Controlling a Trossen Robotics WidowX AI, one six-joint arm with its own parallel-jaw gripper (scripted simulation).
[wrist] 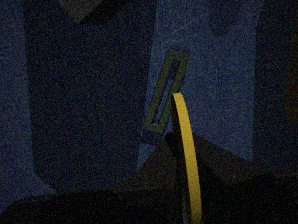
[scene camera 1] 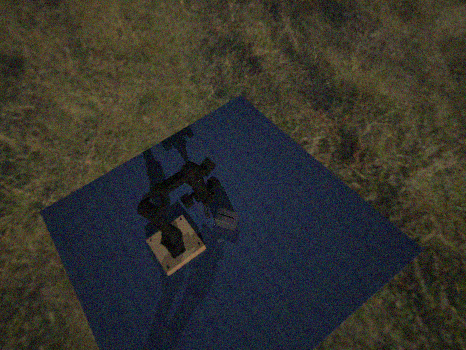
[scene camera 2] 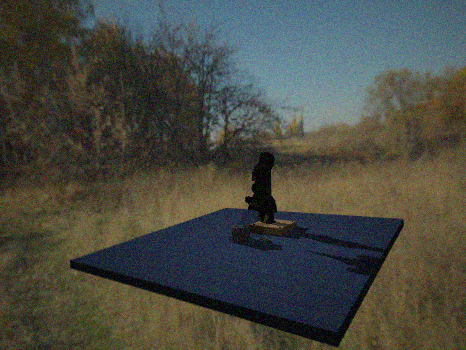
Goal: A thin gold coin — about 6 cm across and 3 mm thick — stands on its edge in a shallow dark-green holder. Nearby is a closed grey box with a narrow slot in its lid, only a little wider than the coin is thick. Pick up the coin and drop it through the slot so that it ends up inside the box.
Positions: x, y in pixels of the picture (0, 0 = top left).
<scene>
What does the gripper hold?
A gold coin.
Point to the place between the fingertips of the gripper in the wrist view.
178, 140
</scene>
